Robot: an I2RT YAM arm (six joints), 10 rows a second.
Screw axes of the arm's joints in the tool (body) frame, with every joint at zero. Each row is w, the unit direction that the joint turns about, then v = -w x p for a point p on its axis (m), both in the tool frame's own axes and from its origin. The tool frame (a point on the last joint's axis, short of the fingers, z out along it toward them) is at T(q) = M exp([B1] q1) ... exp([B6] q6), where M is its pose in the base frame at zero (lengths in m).
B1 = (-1, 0, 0, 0, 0.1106, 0)
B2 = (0, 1, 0, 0.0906, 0, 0.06)
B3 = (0, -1, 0, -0.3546, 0, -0.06)
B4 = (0, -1, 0, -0.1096, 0, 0)
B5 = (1, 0, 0, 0, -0.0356, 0)
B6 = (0, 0, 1, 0, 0, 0)
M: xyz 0.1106 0 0.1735 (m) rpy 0 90 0 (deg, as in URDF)
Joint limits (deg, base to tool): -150..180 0..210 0..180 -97..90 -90..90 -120..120
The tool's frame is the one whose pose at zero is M.
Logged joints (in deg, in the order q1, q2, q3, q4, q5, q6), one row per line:
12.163, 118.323, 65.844, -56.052, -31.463, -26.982
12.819, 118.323, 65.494, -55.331, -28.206, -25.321
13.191, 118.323, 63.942, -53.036, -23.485, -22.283
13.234, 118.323, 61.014, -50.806, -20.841, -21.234
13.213, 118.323, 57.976, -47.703, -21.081, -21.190
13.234, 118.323, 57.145, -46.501, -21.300, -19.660
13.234, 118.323, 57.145, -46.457, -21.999, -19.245
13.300, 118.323, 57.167, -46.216, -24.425, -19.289
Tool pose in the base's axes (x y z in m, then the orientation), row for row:
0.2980, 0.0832, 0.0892, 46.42, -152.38, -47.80
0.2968, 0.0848, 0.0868, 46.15, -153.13, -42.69
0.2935, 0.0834, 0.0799, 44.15, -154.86, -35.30
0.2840, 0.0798, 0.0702, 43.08, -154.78, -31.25
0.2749, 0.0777, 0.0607, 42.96, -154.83, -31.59
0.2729, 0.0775, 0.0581, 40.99, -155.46, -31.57
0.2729, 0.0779, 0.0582, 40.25, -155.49, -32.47
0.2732, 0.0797, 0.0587, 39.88, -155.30, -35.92
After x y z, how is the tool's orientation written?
As a rotation vector, in degrees.
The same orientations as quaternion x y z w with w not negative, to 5 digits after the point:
0.27713, -0.90971, -0.28537, 0.11918
0.27658, -0.91771, -0.25584, 0.12592
0.26548, -0.93118, -0.21226, 0.13179
0.26054, -0.93608, -0.18899, 0.14199
0.25971, -0.93601, -0.19097, 0.14129
0.24770, -0.93942, -0.19077, 0.14053
0.24320, -0.93950, -0.19619, 0.14035
0.24044, -0.93631, -0.21656, 0.13647

